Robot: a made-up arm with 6 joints.
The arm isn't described. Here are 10 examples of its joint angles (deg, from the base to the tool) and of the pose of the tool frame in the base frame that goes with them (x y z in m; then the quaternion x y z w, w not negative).
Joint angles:
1: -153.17 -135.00 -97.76 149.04 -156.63 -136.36
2: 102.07 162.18 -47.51 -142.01 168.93 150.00
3: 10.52 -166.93 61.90 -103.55 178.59 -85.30
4: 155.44 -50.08 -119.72 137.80 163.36 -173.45
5: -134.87 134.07 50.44 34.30 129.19 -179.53
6: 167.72 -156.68 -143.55 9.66 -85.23 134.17
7: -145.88 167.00 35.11 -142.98 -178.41 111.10
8: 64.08 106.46 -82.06 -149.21 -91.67 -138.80
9: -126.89 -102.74 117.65 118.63 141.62 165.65
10: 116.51 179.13 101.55 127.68 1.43 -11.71
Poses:
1: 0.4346 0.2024 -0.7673 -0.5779 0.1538 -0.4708 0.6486
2: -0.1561 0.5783 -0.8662 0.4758 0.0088 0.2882 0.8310
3: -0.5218 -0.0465 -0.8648 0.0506 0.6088 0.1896 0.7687
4: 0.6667 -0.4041 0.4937 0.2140 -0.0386 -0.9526 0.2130
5: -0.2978 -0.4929 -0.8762 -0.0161 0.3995 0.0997 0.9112
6: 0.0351 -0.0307 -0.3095 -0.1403 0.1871 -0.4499 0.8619
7: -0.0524 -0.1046 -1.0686 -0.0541 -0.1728 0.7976 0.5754
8: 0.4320 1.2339 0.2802 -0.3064 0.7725 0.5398 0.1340
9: 0.6827 0.6478 0.3133 -0.9167 -0.0113 -0.3983 0.0301
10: 0.2431 -0.6168 -0.6846 0.0046 0.6441 -0.6889 0.3325
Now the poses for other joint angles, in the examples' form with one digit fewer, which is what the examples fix.
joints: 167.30 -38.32 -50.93 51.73 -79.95 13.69
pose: 1.137 -0.162 0.845 -0.864 0.239 -0.081 0.436
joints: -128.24 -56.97 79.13 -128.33 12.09 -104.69
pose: 0.385 0.452 1.359 0.051 -0.142 -0.027 0.988
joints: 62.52 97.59 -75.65 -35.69 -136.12 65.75
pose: 0.353 0.961 0.423 -0.323 -0.790 0.440 0.278
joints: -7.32 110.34 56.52 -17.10 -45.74 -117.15
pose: 1.198 -0.059 -0.749 -0.787 0.378 -0.411 0.263
